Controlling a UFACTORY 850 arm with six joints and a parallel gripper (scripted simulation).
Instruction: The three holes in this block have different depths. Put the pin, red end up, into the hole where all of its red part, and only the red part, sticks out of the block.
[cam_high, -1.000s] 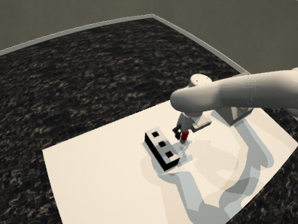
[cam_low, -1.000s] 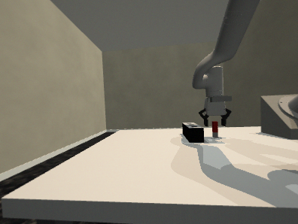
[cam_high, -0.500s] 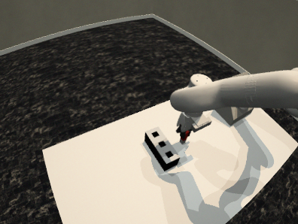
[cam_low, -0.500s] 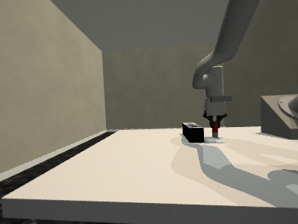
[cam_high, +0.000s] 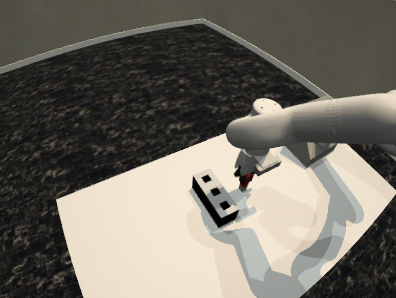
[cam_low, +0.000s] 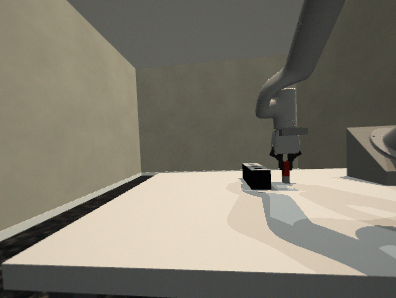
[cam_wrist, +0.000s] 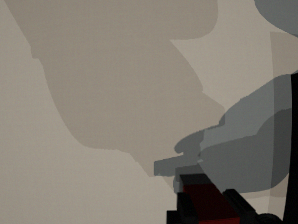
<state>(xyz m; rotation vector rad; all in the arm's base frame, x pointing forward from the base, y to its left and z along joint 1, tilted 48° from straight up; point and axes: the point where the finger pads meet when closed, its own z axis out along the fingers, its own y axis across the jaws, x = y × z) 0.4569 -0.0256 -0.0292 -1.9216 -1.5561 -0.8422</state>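
The black block is 130 mm ahead of my hand, 30 mm below it and 20 mm to the right of it. Round my hand: pin (10 mm below).
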